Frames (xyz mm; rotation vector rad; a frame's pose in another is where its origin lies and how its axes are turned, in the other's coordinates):
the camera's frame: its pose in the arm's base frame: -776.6 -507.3 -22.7 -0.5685 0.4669 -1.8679
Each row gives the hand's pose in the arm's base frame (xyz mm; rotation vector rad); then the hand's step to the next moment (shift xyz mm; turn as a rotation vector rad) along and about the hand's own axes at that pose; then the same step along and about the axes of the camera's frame.
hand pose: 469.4 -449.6 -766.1 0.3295 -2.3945 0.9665
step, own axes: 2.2 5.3 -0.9 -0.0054 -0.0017 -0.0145
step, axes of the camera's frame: -3.2 -3.5 -3.4 -0.0107 0.0011 0.0112
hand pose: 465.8 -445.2 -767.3 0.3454 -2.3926 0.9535
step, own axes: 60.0 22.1 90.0 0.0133 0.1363 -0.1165
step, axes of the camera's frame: 69.3 -34.3 -78.8 -0.1597 -0.0800 -0.0209
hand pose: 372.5 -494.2 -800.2 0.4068 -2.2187 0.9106
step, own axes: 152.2 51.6 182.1 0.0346 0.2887 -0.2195
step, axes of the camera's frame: 157.3 -126.8 -134.7 -0.3160 -0.1707 -0.0613
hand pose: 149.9 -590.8 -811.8 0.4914 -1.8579 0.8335
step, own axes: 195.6 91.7 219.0 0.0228 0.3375 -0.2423
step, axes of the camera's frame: 187.1 -228.5 -86.0 -0.3618 -0.1857 -0.0881
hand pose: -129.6 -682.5 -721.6 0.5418 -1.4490 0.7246
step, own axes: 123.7 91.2 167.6 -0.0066 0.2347 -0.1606
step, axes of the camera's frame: 119.6 -193.3 -4.0 -0.2459 -0.1177 -0.0813
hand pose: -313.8 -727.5 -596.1 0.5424 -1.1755 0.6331
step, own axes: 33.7 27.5 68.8 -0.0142 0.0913 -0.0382
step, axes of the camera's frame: 47.0 -65.4 11.9 -0.0730 -0.0515 -0.0450
